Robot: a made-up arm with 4 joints. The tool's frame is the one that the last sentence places.
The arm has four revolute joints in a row. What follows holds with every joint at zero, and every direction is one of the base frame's.
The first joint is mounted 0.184 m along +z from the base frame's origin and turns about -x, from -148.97 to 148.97 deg.
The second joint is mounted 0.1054 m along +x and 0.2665 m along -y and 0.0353 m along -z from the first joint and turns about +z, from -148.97 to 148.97 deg.
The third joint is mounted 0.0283 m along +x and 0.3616 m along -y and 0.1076 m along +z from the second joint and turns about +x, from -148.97 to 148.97 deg.
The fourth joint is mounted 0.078 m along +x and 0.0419 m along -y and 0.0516 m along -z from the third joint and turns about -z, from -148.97 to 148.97 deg.
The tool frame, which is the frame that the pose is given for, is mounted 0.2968 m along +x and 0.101 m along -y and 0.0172 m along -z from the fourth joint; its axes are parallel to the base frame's.
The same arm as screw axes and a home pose.
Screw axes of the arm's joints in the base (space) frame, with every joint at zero. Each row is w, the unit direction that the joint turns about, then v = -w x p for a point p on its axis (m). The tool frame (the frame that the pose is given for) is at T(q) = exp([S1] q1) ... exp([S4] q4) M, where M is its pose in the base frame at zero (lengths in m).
S1: w -1 0 0 v 0.0000 -0.1840 0.0000
S2: w 0 0 1 v -0.2665 -0.1054 0.0000
S3: w 1 0 0 v 0.0000 0.2563 0.6281
S4: w 0 0 -1 v 0.6700 0.2117 0.0000
M: xyz 0.5085 -0.7710 0.1875 (m) rpy 0.0000 0.0000 0.0000 (rad, as in URDF)
Joint limits (rad, base to tool): -2.6000..2.6000 -2.6000..2.6000 -2.6000..2.6000 -2.6000..2.6000

